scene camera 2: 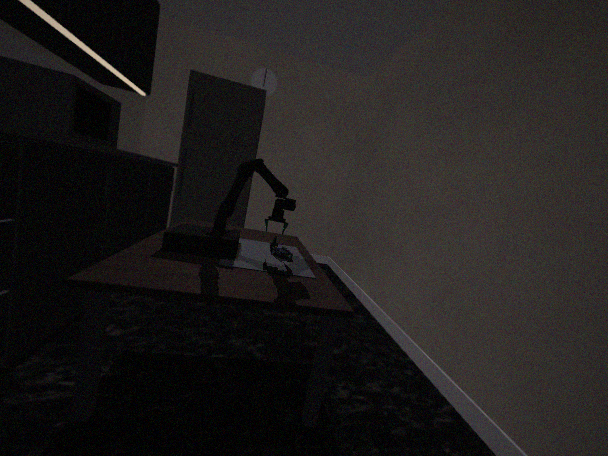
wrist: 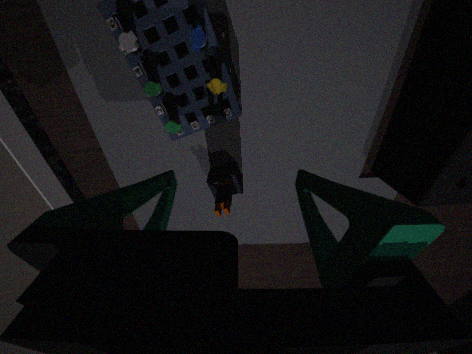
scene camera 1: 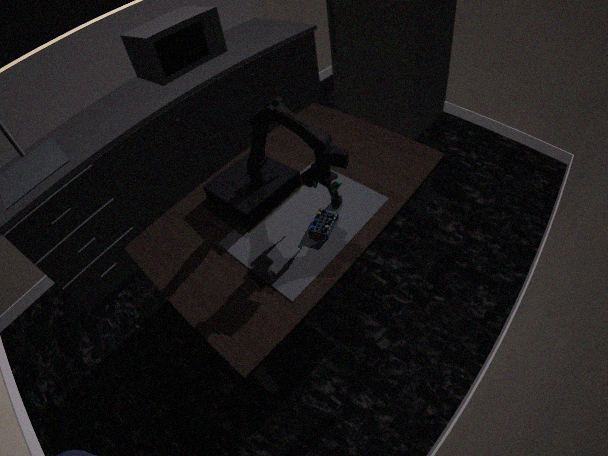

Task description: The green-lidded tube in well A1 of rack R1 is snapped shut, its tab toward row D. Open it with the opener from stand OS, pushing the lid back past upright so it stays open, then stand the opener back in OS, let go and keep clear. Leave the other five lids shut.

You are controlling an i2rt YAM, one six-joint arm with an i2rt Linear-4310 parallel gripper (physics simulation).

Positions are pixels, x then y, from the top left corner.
Scene:
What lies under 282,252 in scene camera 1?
A grey mat.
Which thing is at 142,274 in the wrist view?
My gripper.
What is my gripper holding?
Nothing.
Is my gripper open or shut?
Open.

